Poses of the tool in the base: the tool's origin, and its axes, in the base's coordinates. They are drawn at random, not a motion.
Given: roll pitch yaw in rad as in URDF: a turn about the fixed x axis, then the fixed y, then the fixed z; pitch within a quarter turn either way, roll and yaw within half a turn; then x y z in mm.
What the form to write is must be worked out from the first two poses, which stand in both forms.
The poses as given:
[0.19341, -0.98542, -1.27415, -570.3, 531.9, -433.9]
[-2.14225, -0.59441, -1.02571, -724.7, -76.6, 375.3]
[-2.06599, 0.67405, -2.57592, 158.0, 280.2, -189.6]
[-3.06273, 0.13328, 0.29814, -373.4, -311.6, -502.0]
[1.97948, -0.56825, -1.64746, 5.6, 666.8, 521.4]
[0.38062, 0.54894, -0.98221, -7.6, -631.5, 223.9]
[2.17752, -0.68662, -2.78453, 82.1, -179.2, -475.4]
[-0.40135, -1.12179, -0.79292, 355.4, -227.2, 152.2]
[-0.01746, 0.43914, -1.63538, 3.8, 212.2, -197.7]
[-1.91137, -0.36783, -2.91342, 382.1, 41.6, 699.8]
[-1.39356, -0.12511, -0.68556, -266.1, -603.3, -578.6]
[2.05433, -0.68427, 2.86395, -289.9, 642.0, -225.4]
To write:
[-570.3, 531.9, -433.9, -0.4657, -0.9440, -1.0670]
[-724.7, -76.6, 375.3, -2.1529, 0.7790, -1.2075]
[158.0, 280.2, -189.6, -0.1602, 2.0812, -0.9704]
[-373.4, -311.6, -502.0, -3.0427, -0.4488, 0.2210]
[5.6, 666.8, 521.4, 1.0321, -1.6550, -0.5428]
[-7.6, -631.5, 223.9, 0.6115, 0.3181, -1.0495]
[82.1, -179.2, -475.4, -0.0138, -2.1767, -0.9658]
[355.4, -227.2, 152.2, -0.7877, -0.9172, -0.9229]
[3.8, 212.2, -197.7, 0.3452, 0.3499, -1.6026]
[382.1, 41.6, 699.8, 0.5857, -2.3448, 1.7328]
[-266.1, -603.3, -578.6, -1.3757, 0.3779, -0.6554]
[-289.9, 642.0, -225.4, -0.7852, -2.1454, -1.4469]

